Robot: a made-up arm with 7 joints.
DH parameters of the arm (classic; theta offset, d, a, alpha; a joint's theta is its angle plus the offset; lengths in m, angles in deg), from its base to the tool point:
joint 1: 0 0.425 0 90
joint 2: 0 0.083 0 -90
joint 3: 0 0.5 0.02 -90
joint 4: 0 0.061 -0.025 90
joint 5: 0 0.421 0 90
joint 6: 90 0.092 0.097 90
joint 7: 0 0.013 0 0
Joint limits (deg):
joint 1: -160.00..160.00
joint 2: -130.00..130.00
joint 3: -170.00..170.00
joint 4: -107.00..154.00
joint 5: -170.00..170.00
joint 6: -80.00..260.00
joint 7: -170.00..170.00
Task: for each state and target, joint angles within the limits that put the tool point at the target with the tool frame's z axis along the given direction. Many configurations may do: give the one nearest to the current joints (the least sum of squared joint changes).
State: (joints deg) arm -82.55 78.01 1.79 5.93 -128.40 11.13 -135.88
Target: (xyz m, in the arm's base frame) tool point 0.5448 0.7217 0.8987 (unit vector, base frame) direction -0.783 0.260 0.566
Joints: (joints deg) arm -124.00 66.66 39.52 26.16 -92.40 0.11 -135.88
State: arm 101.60 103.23 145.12 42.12 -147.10 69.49 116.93
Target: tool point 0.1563 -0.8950 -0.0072 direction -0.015 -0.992 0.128
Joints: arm 89.26 105.07 143.71 9.17 -153.15 59.74 116.93
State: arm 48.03 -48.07 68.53 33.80 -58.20 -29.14 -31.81
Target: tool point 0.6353 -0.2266 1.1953 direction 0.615 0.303 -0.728
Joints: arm -4.76 -40.43 78.27 -2.60 -57.68 -11.36 -31.81
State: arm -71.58 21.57 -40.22 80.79 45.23 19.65 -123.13
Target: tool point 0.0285 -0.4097 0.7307 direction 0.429 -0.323 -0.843
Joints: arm -60.53 10.92 -5.50 129.40 25.19 54.89 -123.13
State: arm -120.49 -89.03 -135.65 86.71 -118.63 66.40 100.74
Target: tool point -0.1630 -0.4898 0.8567 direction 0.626 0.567 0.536
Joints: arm -79.34 -100.29 -168.24 118.37 -67.65 30.59 100.74
